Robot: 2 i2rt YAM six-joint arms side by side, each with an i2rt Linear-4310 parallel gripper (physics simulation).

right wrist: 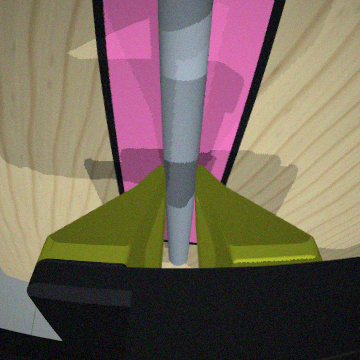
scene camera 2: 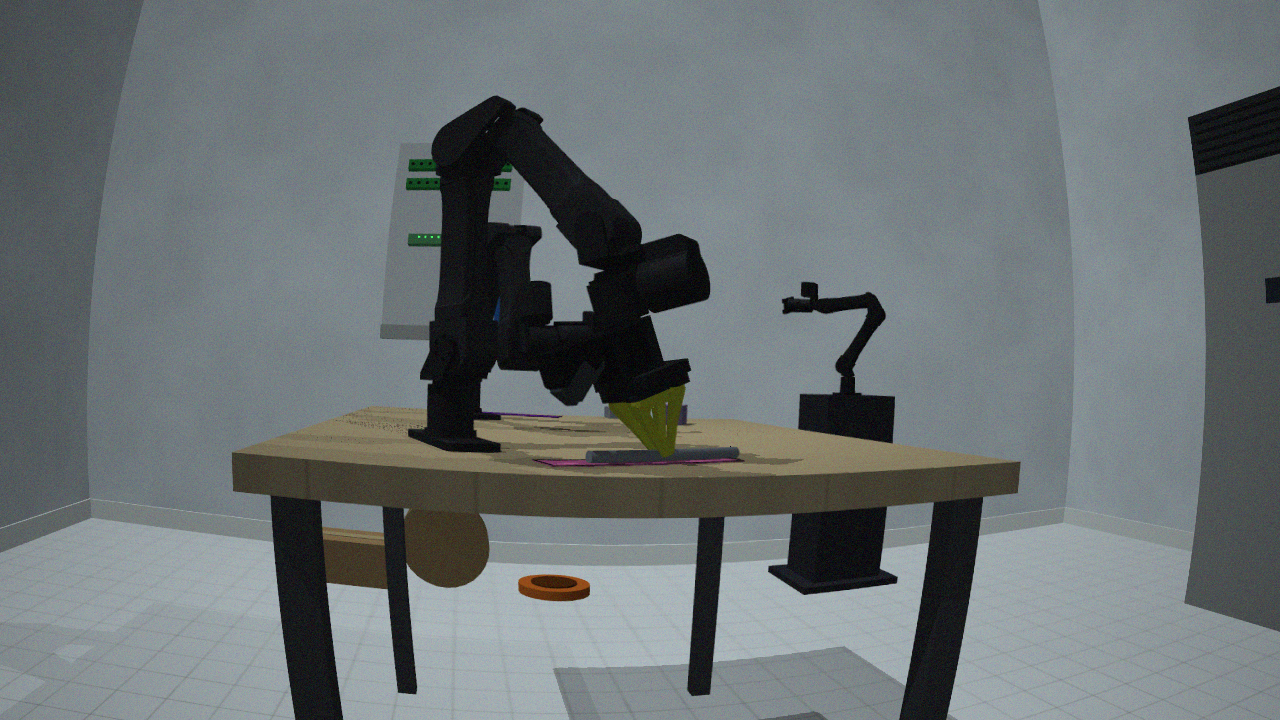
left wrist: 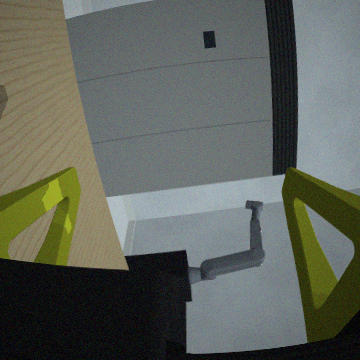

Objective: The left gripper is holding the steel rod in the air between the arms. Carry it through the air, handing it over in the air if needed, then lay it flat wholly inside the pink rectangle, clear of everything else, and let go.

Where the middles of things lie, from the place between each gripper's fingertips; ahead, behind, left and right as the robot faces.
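The pink rectangle (scene camera 2: 553, 463) is 51 cm to the right of my left hand, 15 cm below it and 9 cm behind it. As for the grey steel rod (right wrist: 183, 40), my left hand is 49 cm to the left of it, 6 cm past it and 15 cm above it.
Counted from my right hand, the pink rectangle is 10 mm to the right, 10 mm below and 30 mm behind. The grey steel rod is right at my right hand.
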